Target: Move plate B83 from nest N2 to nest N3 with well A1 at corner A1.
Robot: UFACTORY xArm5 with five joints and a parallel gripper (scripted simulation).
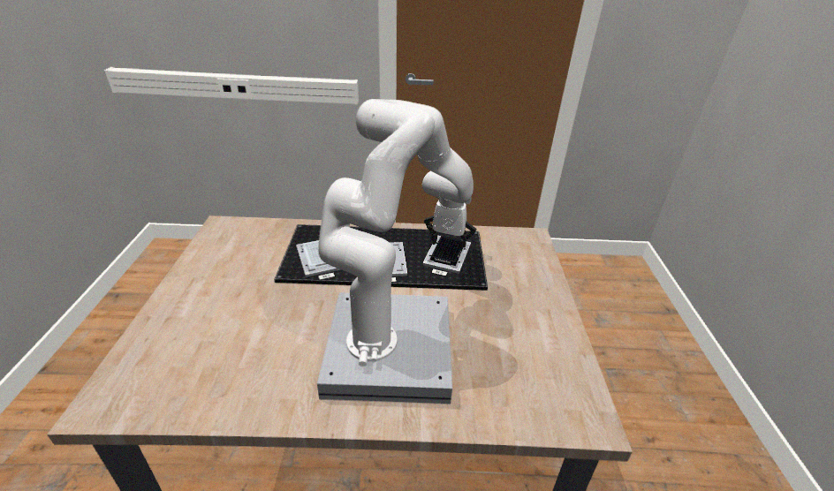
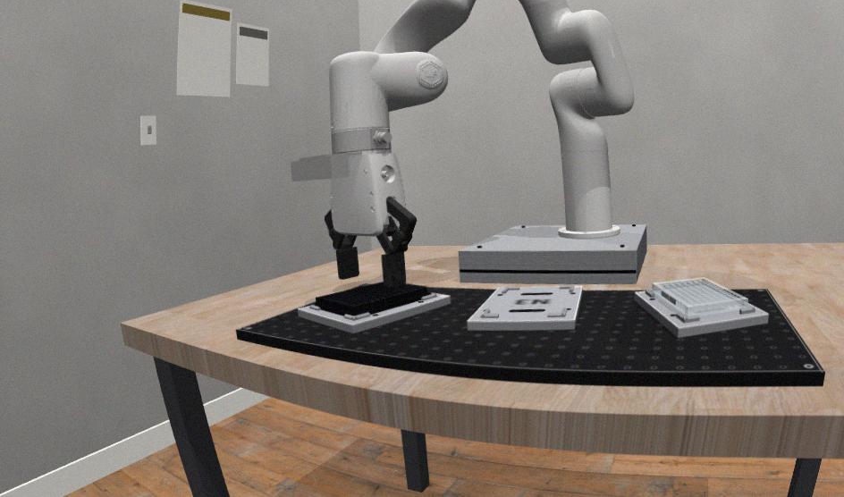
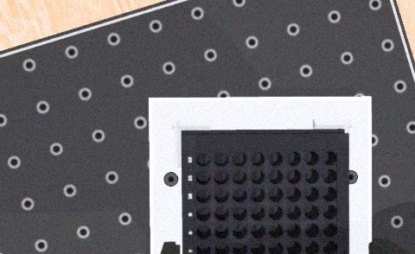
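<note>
Now: the black well plate 30 mm below my hand. Also, from my hand: nest N2 (40 mm below); clear well plate (420 mm to the left, 40 mm behind, 30 mm below); nest N3 (200 mm to the left, 40 mm below, 40 mm behind).
</note>
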